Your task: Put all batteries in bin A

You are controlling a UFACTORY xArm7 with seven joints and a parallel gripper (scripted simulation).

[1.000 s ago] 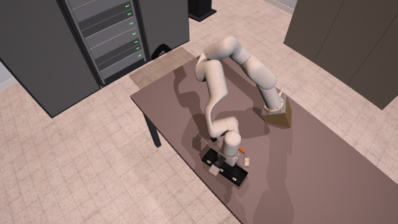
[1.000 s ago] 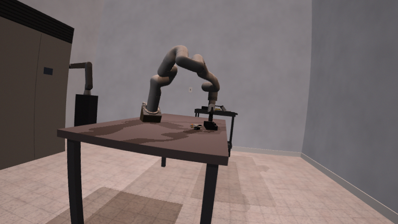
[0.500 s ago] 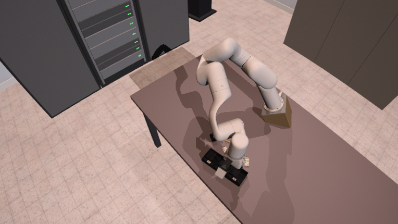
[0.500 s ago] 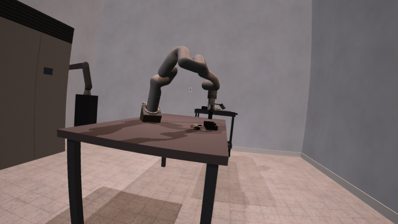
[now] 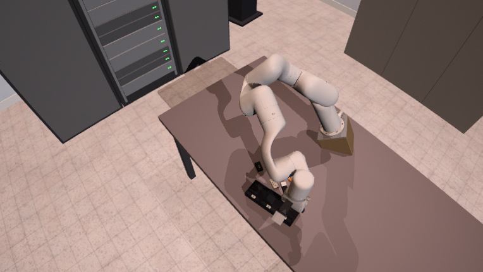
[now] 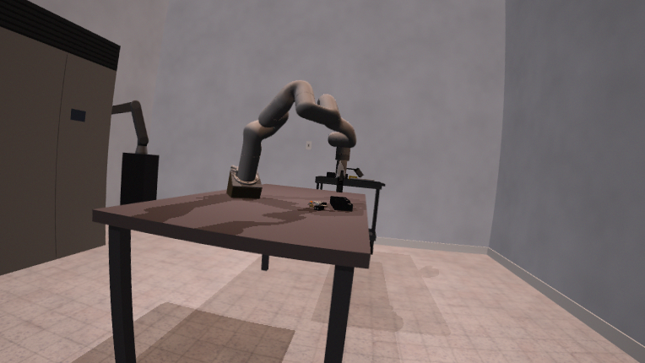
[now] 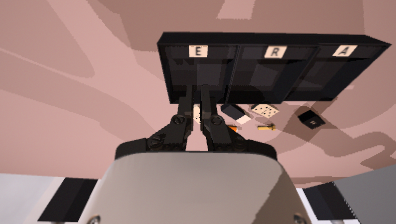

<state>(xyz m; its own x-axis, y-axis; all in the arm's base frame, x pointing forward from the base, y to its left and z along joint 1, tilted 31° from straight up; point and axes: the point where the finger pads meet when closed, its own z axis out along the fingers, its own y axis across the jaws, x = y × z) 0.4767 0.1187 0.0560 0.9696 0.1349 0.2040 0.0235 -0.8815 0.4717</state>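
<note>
My hand is 110 mm past the black 9V battery, 260 mm to the left of it and 80 mm above it. From my hand the other things lie so: black bin row: 10 mm ahead, 80 mm to the right, 70 mm below; then black-and-white stick: 100 mm behind, 90 mm to the right, 80 mm below; then orange battery: 150 mm behind, 80 mm to the right, 80 mm below.
</note>
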